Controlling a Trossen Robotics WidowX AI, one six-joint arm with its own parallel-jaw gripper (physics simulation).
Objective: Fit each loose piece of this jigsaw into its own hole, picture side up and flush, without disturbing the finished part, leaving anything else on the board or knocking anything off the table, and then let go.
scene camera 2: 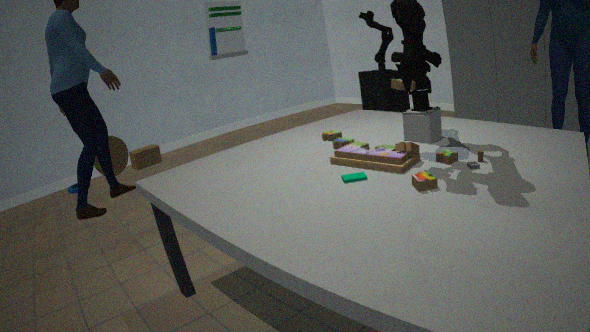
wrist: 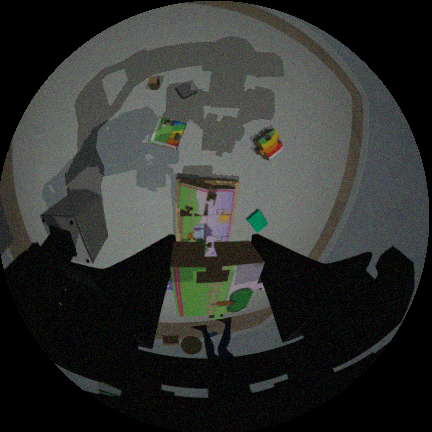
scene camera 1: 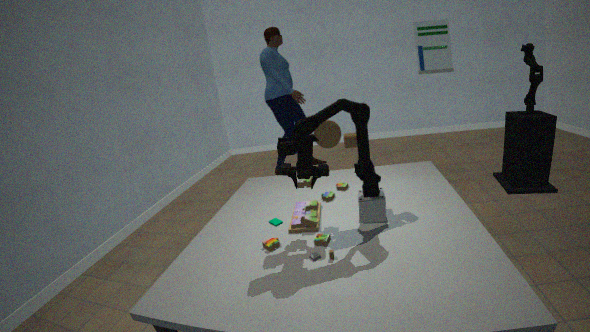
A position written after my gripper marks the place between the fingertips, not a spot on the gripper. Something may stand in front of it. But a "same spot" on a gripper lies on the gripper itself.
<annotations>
My gripper shows in scene camera 2 [410,91], in the wrist view and in scene camera 1. One and the same spot on my gripper: [wrist: 305,295] is [scene camera 1: 295,174].
</annotations>
